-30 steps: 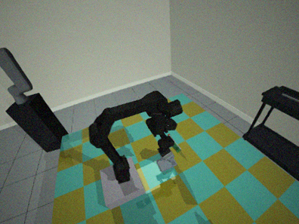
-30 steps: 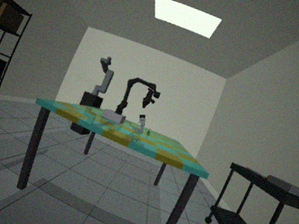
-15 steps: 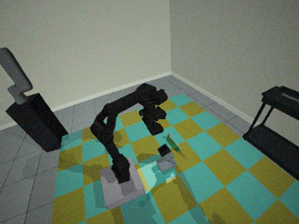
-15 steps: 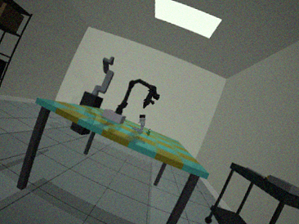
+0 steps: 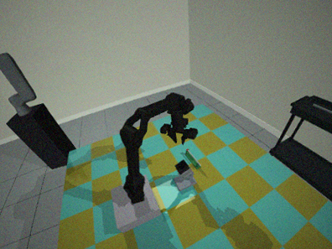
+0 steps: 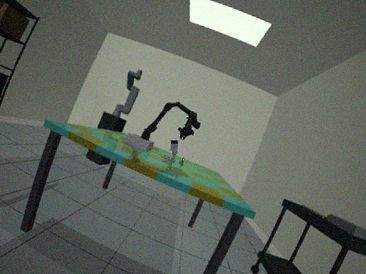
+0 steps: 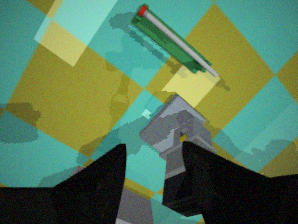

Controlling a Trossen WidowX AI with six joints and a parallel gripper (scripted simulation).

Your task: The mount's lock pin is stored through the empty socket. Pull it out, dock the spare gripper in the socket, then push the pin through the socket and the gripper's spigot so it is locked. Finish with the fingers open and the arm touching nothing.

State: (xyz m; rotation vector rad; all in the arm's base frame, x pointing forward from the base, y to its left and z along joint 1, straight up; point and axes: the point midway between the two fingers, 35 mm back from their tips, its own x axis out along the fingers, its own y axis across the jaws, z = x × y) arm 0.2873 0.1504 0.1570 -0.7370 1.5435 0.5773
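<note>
My gripper tip is 8 cm short of the green stand, 1 cm to the right of it and 18 cm above it. The rest, counted from my gripper tip: socket: 1 cm behind, 11 cm to the right, 16 cm below; then spare gripper: 2 cm behind, 11 cm to the right, 8 cm below.
</note>
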